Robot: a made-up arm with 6 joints.
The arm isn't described. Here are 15 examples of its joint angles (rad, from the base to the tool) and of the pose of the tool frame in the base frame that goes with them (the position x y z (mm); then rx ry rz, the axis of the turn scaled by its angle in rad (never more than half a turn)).
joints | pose
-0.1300 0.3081 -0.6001 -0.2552 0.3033 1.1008 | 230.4 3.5 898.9 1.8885 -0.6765 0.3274
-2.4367 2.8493 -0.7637 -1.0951 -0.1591 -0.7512 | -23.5 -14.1 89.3 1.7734 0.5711 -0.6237
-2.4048 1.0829 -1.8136 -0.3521 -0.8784 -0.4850 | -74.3 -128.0 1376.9 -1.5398 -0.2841 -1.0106
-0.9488 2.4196 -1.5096 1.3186 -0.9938 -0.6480 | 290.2 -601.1 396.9 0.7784 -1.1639 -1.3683
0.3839 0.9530 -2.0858 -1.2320 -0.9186 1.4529 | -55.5 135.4 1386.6 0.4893 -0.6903 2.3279
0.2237 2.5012 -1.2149 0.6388 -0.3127 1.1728 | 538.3 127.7 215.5 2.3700 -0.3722 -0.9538
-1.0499 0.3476 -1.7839 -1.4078 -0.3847 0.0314 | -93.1 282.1 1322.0 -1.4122 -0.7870 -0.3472
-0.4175 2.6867 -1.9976 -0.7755 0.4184 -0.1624 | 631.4 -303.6 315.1 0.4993 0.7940 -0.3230
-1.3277 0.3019 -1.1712 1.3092 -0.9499 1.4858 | -144.1 64.2 1208.3 -0.6228 1.6179 -2.2374
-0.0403 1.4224 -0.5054 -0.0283 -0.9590 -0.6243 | 462.4 16.7 591.8 0.4676 -0.1762 0.4961
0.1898 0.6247 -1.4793 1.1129 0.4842 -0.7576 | 58.0 107.0 1242.4 1.2091 -0.4041 1.4410
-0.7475 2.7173 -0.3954 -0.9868 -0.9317 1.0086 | 90.3 113.3 201.2 2.4345 0.5389 -0.7016
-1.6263 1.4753 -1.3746 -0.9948 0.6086 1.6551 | -78.7 -506.3 842.2 0.8128 -1.7784 -1.4086
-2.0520 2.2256 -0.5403 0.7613 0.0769 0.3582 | -60.3 -180.1 224.4 -1.4037 1.3741 1.7057
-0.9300 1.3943 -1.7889 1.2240 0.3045 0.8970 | 317.3 -311.6 1193.8 2.5836 -1.5816 0.6592
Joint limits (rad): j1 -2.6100..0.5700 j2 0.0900..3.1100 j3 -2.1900..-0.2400 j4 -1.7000..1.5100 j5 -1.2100..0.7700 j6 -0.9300..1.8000
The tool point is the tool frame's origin. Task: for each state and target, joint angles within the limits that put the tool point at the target. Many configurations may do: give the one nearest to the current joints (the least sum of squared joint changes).
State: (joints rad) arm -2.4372 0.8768 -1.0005 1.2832 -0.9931 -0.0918
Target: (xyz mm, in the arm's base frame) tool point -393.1 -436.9 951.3
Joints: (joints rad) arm -2.1334 1.6014 -1.4614 1.1720 -0.7818 -0.0964
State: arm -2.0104 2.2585 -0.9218 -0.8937 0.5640 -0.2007
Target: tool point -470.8 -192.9 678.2
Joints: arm -2.5531 1.6584 -1.2653 -1.0309 0.7165 -0.2226
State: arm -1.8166 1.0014 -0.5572 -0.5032 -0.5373 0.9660
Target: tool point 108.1 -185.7 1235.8
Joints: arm -1.4550 0.8389 -1.3278 -0.5101 -0.7172 0.9733
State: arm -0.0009 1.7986 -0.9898 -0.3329 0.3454 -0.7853
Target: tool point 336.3 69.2 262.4
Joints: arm 0.1786 2.1887 -0.8543 -0.2988 0.2740 -0.7760
